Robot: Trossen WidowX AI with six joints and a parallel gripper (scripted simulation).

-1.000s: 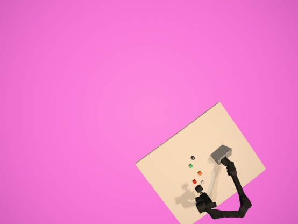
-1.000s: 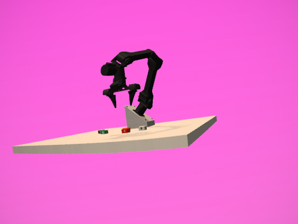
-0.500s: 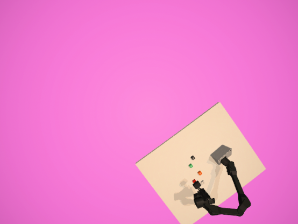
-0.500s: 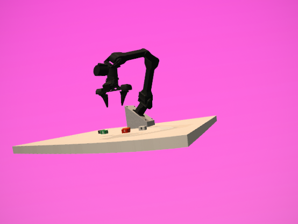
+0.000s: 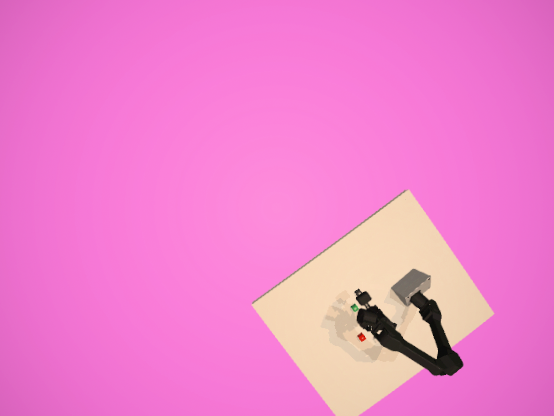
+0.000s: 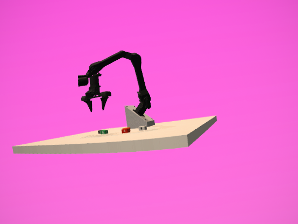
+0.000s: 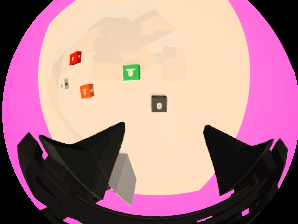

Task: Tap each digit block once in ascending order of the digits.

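Right now the black block is 120 mm below my gripper tip and 10 mm behind it. From my gripper tip the other things lie so: red block 230 mm to the left, 120 mm below, 90 mm ahead; orange block 180 mm to the left, 120 mm below; green block 120 mm below, 60 mm to the left, 50 mm ahead.
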